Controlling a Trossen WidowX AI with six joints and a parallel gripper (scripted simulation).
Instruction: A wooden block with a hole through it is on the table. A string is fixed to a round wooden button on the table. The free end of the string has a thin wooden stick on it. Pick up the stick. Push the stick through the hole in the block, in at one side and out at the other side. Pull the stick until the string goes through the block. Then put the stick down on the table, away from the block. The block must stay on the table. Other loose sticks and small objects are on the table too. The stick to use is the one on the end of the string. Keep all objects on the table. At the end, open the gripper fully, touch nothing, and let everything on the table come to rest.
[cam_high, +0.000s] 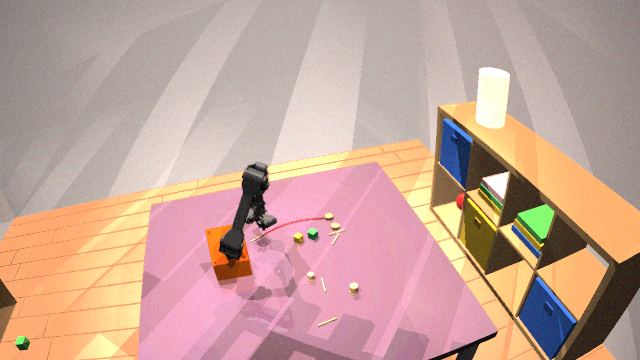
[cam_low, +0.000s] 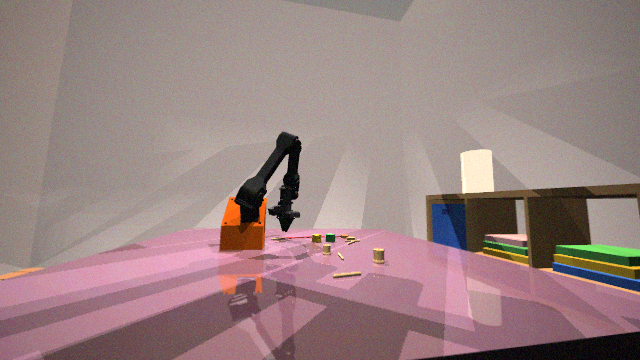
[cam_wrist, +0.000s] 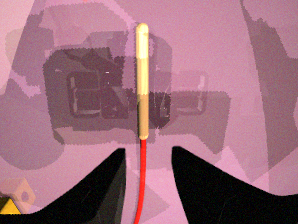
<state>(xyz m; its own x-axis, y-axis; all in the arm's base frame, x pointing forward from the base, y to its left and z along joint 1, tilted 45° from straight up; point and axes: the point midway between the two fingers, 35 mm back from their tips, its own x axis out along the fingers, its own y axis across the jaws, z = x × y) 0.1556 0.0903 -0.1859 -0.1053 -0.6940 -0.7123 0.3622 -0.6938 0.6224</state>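
My gripper tip is now 20 mm past the thin wooden stick, 10 mm to the left of it and 30 mm above it. From my gripper tip the other things lie so: green cube (200 mm ahead, 100 mm to the right, 20 mm below); yellow wooden block (140 mm ahead, 100 mm to the right, 20 mm below); round wooden button (320 mm ahead, 30 mm below).
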